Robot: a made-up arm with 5 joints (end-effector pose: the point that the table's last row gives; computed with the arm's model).
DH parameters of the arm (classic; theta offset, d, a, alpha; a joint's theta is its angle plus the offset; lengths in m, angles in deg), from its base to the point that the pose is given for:
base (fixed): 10.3 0 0.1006 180
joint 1: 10.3 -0.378 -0.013 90
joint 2: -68.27 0 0.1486 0
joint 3: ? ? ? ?
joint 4: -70.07 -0.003 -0.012 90
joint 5: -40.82 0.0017 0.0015 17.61
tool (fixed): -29.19 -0.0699 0 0
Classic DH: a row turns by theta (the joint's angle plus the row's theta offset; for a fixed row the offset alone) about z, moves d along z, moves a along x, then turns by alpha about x.
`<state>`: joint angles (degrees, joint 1 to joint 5).
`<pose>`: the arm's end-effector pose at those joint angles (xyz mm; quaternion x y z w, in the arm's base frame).
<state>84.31 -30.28 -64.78 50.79 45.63</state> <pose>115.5 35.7 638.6 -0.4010 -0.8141 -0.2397 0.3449</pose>
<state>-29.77 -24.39 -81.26 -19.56 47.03</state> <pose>6.3 -14.1 656.1 -0.3794 0.8688 -0.1280 0.2912</pose>
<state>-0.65 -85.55 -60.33 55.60 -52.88</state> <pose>-139.1 9.4 529.3 -0.8704 0.4672 -0.1311 0.0836</pose>
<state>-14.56 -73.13 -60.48 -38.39 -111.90</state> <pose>-155.8 -71.4 521.3 -0.6798 -0.1886 -0.6857 0.1793</pose>
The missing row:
joint 3: 48.34 0 0.0851 0
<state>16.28 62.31 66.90 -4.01 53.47</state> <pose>158.6 19.3 268.8 0.1416 0.3311 -0.3066 0.8811</pose>
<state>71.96 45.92 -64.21 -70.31 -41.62</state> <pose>154.3 -157.2 552.3 0.3361 -0.9312 0.1390 0.0245</pose>
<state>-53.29 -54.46 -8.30 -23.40 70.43</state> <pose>51.9 -18.1 650.8 0.4426 -0.8801 0.1678 0.0369</pose>
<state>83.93 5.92 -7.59 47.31 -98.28</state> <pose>98.3 -164.1 495.0 -0.2334 0.4172 0.6830 0.5523</pose>
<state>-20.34 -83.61 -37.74 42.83 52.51</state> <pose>-78.9 -28.7 561.9 0.3320 -0.9223 0.1523 0.1260</pose>
